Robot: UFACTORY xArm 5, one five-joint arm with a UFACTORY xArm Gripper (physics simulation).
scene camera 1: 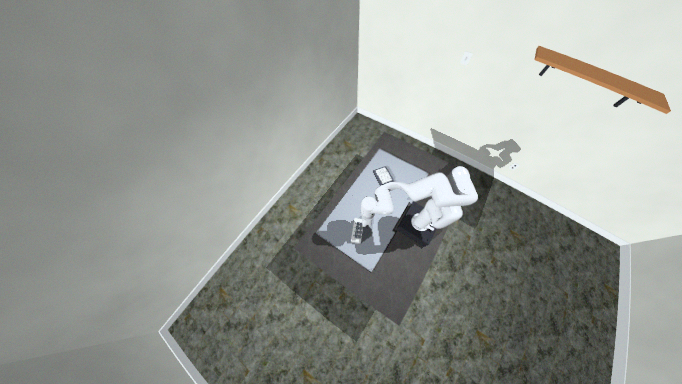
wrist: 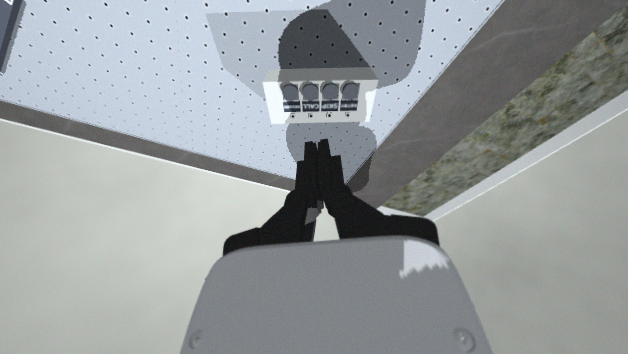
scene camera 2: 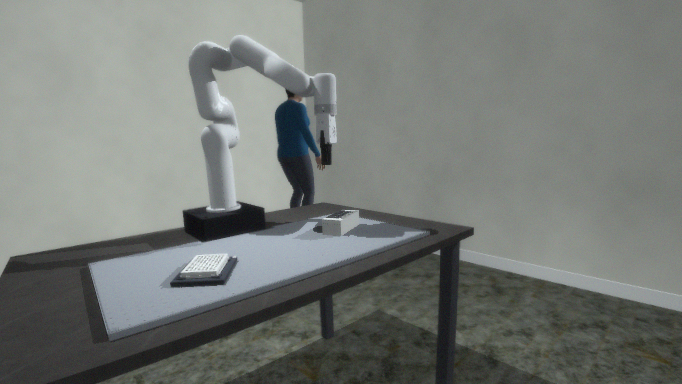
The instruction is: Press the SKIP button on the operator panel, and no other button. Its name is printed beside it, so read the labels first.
Scene:
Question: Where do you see a white well plate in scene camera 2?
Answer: At 202, 266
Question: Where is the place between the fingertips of my gripper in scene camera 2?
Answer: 326, 164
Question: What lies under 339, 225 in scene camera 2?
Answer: An operator panel.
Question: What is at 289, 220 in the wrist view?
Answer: My gripper.

